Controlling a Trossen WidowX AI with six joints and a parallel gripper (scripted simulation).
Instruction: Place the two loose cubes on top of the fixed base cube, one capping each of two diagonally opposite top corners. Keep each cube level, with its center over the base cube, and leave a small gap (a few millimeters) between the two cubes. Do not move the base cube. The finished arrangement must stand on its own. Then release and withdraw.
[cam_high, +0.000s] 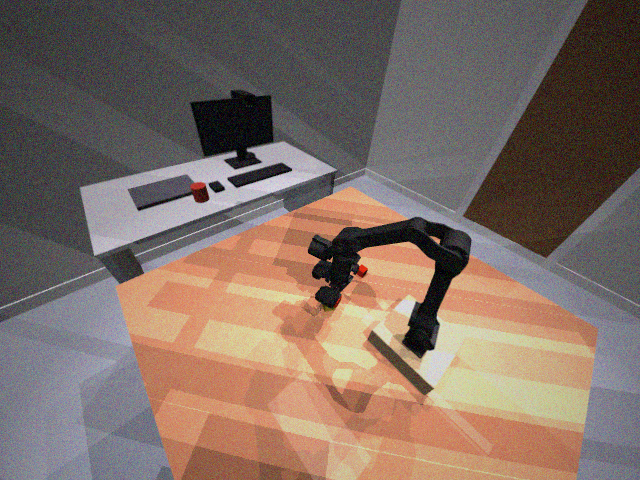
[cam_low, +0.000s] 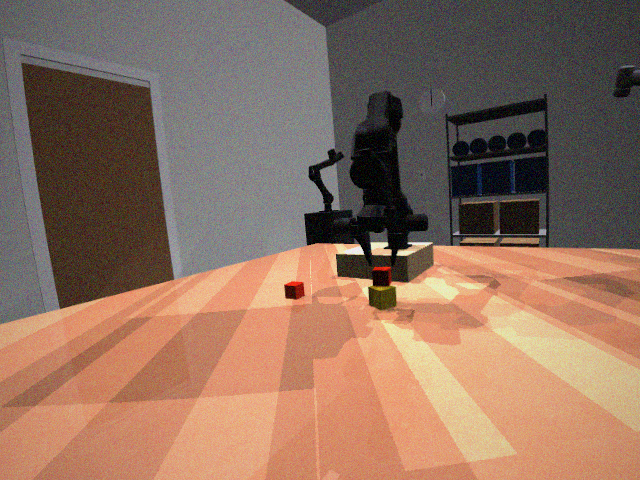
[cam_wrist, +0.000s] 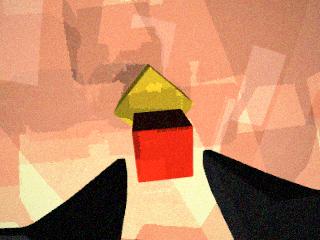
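The yellow base cube lies 2 cm ahead of my gripper tip, 1 cm to the left of it and 6 cm below it.
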